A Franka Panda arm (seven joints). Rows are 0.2 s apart.
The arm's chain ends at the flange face. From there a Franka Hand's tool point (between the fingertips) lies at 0.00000 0.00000 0.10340 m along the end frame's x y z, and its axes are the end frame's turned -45 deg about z.
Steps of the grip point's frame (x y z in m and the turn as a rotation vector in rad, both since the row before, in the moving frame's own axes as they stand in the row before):
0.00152, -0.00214, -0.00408, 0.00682, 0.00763, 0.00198
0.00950, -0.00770, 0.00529, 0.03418, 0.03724, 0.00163
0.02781, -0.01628, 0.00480, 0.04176, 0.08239, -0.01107
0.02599, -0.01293, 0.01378, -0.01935, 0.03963, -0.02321
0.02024, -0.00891, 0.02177, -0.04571, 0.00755, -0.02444
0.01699, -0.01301, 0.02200, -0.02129, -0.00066, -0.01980
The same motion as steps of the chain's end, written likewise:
-0.00050, -0.00153, -0.00407, 0.01022, 0.00057, 0.00198
0.00104, -0.00694, 0.00542, 0.05050, 0.00216, 0.00163
0.00524, -0.02210, 0.00524, 0.08779, 0.02873, -0.01107
0.00494, -0.02599, 0.01388, 0.01434, 0.04171, -0.02321
0.00409, -0.02335, 0.02188, -0.02698, 0.03766, -0.02444
0.00129, -0.02280, 0.02202, -0.01552, 0.01459, -0.01980

